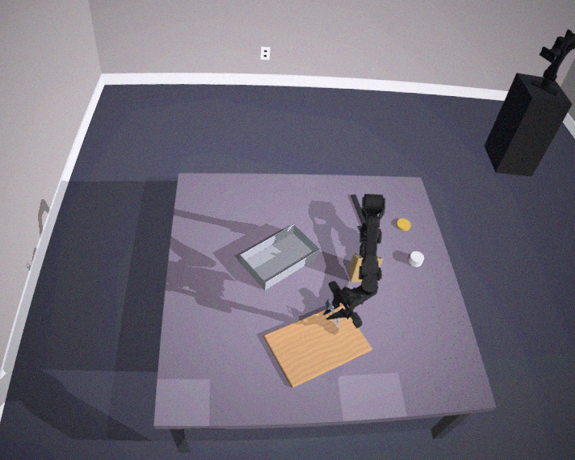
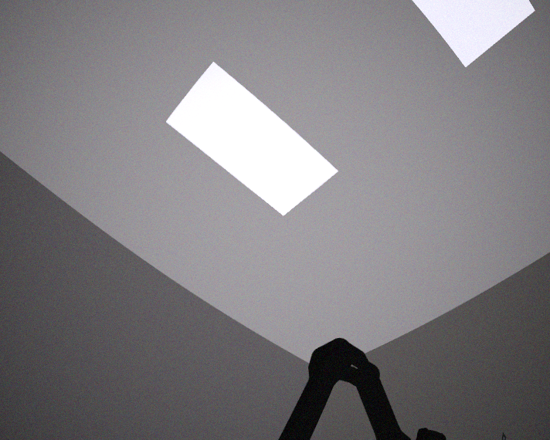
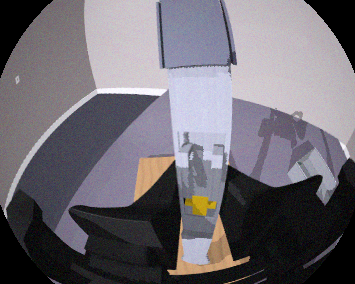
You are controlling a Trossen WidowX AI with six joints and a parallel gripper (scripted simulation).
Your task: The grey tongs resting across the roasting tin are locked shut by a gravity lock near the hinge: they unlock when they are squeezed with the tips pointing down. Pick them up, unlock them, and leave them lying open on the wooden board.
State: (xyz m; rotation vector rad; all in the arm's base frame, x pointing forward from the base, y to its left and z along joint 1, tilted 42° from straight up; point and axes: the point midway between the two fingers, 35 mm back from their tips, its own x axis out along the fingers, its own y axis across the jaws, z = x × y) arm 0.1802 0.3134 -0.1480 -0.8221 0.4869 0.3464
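Right now my gripper tip is 3 cm past the yellow lock piece, 2 cm to the left of it and 1 cm below it. Round my gripper tip: white cylinder (48 cm behind, 44 cm to the right, 20 cm below); grey roasting tin (41 cm to the right, 19 cm below, 15 cm ahead); wooden board (21 cm below).
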